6 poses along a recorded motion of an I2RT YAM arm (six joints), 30 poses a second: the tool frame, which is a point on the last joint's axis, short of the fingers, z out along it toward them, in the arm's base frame.
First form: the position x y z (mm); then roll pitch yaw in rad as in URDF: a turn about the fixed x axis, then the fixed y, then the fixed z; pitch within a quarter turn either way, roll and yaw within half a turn.
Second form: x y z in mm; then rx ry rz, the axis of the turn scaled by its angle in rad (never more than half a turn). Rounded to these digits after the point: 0 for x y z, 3 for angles.
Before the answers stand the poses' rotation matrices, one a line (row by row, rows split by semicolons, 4 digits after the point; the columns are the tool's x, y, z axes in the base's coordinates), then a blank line. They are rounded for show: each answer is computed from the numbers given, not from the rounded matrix.
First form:
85 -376 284 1.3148 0.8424 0.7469
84 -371 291 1.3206 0.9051 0.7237
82 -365 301 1.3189 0.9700 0.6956
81 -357 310 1.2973 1.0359 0.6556
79 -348 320 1.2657 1.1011 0.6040
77 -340 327 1.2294 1.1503 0.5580
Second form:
0.4885 0.3577 0.7959; 0.4522 0.6763 -0.5815; -0.7462 0.6440 0.1686
0.4628 0.4071 0.7875; 0.4090 0.6901 -0.5971; -0.7865 0.5984 0.1529
0.4340 0.4535 0.7785; 0.3623 0.7033 -0.6117; -0.8249 0.5475 0.1409
0.4041 0.4920 0.7712; 0.3108 0.7191 -0.6216; -0.8603 0.4908 0.1377
0.3725 0.5294 0.7622; 0.2571 0.7303 -0.6329; -0.8917 0.4317 0.1360
0.3463 0.5524 0.7582; 0.2161 0.7395 -0.6375; -0.9129 0.3847 0.1367

85 -376 284 0.872 1.097 0.067
84 -371 291 0.857 1.129 0.001
82 -365 301 0.838 1.159 -0.066
81 -357 310 0.808 1.185 -0.132
79 -348 320 0.778 1.209 -0.199
77 -340 327 0.751 1.227 -0.247

